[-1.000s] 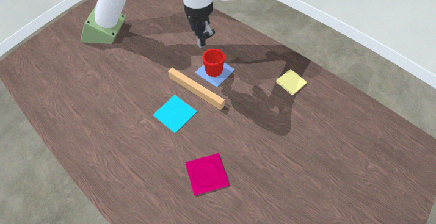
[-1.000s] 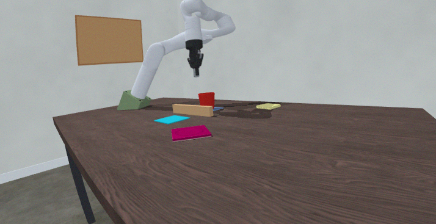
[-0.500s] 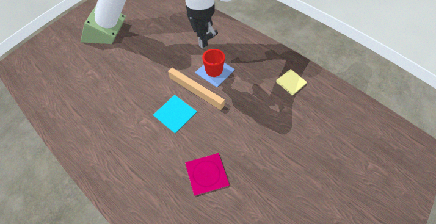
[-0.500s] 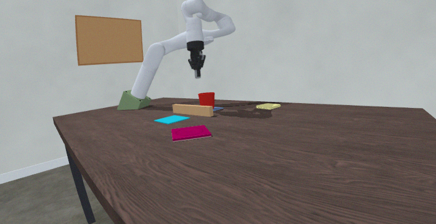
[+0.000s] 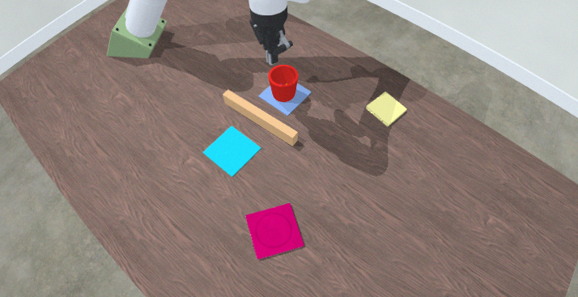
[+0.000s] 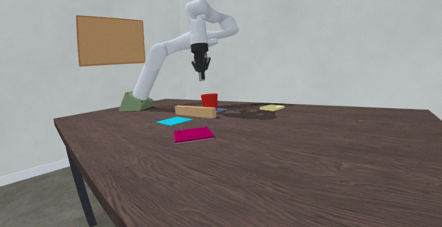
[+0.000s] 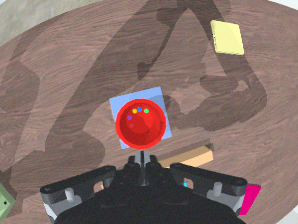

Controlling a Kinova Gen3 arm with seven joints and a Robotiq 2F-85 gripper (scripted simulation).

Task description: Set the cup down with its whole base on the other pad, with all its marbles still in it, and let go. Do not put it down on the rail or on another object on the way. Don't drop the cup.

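The red cup is 13 cm below my hand and 3 cm to the left of it. Round my hand: tan rail 15 cm below, 7 cm to the right, 3 cm ahead; cyan pad 17 cm to the right, 16 cm below, 6 cm ahead.
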